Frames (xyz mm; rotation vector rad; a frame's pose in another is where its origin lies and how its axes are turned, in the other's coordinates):
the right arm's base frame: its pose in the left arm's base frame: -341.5 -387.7 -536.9 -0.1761 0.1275 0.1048
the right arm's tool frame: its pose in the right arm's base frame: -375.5 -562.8 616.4 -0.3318 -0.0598 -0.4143
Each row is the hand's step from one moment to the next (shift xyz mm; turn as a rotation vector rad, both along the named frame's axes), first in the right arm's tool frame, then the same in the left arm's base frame.
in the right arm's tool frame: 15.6 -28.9 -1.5 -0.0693 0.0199 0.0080
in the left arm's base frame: 7.2 -28.8 14.0 -0.0607 0.0391 -0.0072
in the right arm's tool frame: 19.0 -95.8 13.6 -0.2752 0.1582 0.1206
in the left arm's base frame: -5.9 -77.6 60.5 -0.2126 0.2646 0.0088
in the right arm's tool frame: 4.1 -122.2 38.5 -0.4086 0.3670 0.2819
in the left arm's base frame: -25.2 -83.1 94.3 -0.2723 0.5529 0.0366
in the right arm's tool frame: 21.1 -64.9 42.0 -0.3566 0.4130 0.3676
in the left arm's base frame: 6.6 -38.6 69.9 -0.2030 0.6191 0.0912
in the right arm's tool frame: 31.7 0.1 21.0 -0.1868 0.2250 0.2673
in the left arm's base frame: 32.2 1.9 20.1 -0.0979 0.3684 0.1082
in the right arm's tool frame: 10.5 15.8 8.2 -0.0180 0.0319 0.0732
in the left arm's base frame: 14.9 14.3 -0.1 -0.0028 0.0674 0.0464
